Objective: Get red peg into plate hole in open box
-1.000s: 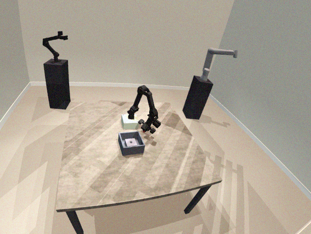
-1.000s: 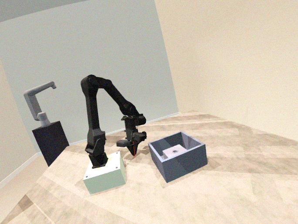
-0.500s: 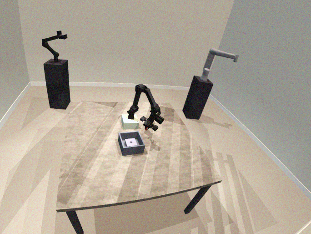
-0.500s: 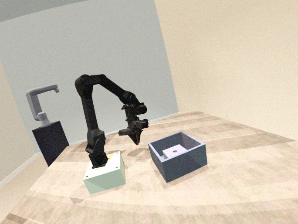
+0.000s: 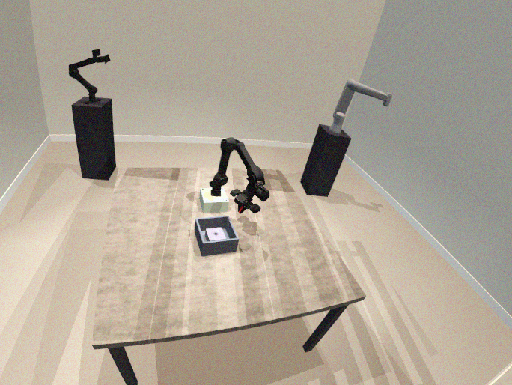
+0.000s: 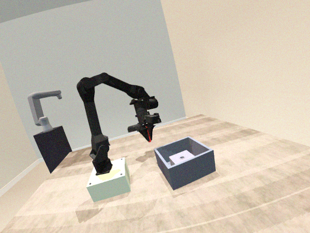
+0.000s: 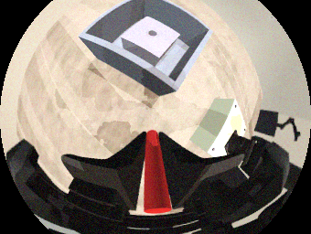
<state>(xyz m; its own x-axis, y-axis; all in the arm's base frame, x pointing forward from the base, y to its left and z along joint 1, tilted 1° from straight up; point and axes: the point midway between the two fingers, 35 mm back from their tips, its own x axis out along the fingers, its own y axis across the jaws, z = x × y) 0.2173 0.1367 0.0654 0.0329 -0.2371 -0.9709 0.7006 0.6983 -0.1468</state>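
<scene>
My gripper tip is 130 mm short of the plate, 130 mm to the left of it and 70 mm above it. Round my gripper tip: red peg: 10 mm to the left, 30 mm above; then box: 130 mm ahead, 130 mm to the right, 90 mm below.
</scene>
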